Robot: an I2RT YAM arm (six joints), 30 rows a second.
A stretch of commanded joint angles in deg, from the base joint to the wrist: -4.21 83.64 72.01 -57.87 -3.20 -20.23; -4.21 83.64 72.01 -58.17 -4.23 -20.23; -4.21 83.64 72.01 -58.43 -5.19 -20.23; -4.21 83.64 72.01 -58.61 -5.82 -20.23; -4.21 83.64 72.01 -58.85 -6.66 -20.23; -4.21 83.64 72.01 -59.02 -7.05 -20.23; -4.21 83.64 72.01 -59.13 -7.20 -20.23; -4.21 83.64 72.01 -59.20 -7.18 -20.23; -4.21 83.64 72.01 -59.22 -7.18 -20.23
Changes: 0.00 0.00 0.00 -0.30 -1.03 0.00; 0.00 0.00 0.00 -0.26 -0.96 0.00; 0.00 0.00 0.00 -0.18 -0.63 0.00; 0.00 0.00 0.00 -0.24 -0.84 0.00; 0.00 0.00 0.00 -0.17 -0.39 0.00; 0.00 0.00 0.00 -0.11 -0.15 0.00; 0.00 0.00 0.00 -0.07 0.02 0.00; 0.00 0.00 0.00 -0.02 0.00 0.00
